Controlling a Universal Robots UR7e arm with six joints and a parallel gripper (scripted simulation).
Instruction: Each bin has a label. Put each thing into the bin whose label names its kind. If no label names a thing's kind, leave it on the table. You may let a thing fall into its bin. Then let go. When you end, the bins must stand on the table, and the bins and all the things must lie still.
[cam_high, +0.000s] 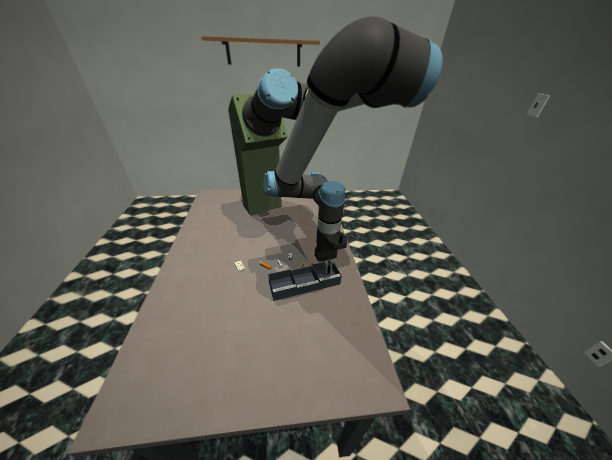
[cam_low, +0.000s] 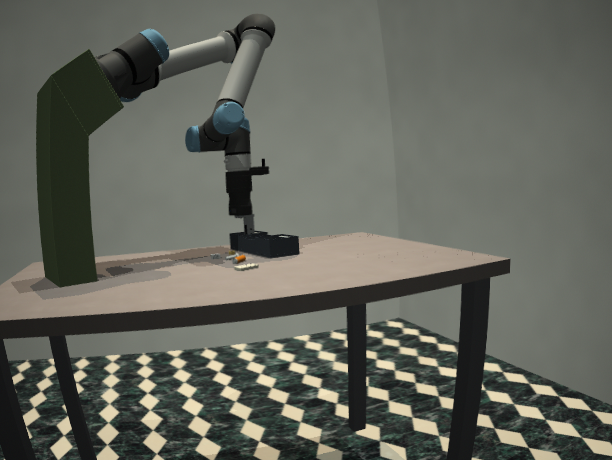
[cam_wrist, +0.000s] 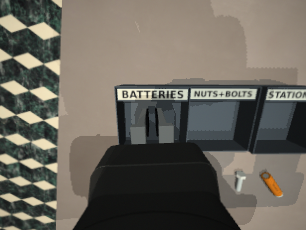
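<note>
My gripper is now 6 cm past the grey bolt, 18 cm to the left of it and 5 cm above it. Round my hand: orange battery 5 cm behind, 24 cm to the right, 4 cm below; then brass nut 6 cm behind, 9 cm to the right, 5 cm below; then dark three-compartment bin row 3 cm ahead, 8 cm to the right, 3 cm below.
</note>
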